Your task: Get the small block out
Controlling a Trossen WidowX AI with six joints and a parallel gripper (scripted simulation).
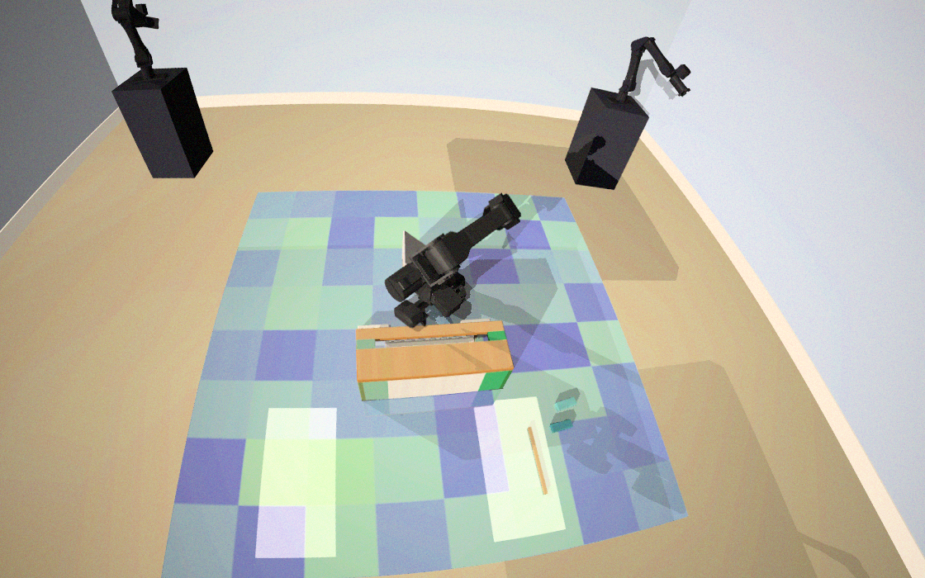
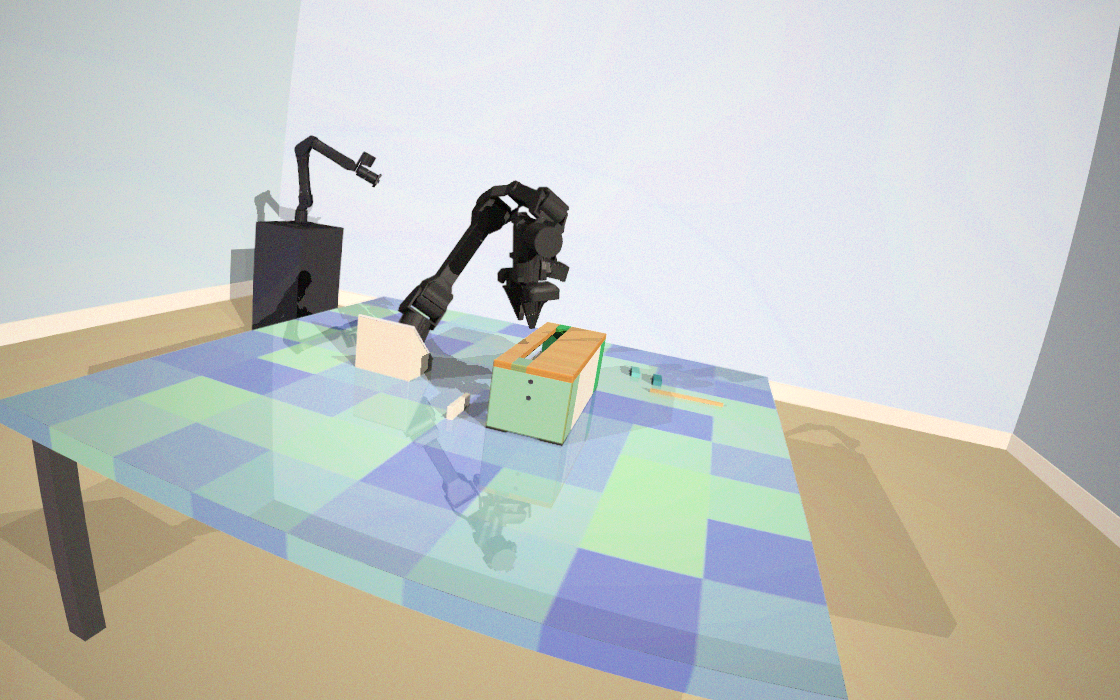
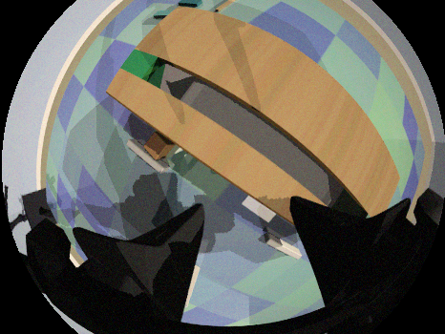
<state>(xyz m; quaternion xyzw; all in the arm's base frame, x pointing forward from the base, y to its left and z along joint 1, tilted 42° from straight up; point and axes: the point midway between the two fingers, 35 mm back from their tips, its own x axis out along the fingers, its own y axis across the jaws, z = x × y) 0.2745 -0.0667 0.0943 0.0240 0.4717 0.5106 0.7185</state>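
The small block is 140 mm below my gripper tip, 130 mm to the left of it and 60 mm behind it. From my gripper tip the other things lie so: box: 100 mm below, 30 mm ahead; then thin stick: 330 mm ahead, 280 mm to the left, 150 mm below.
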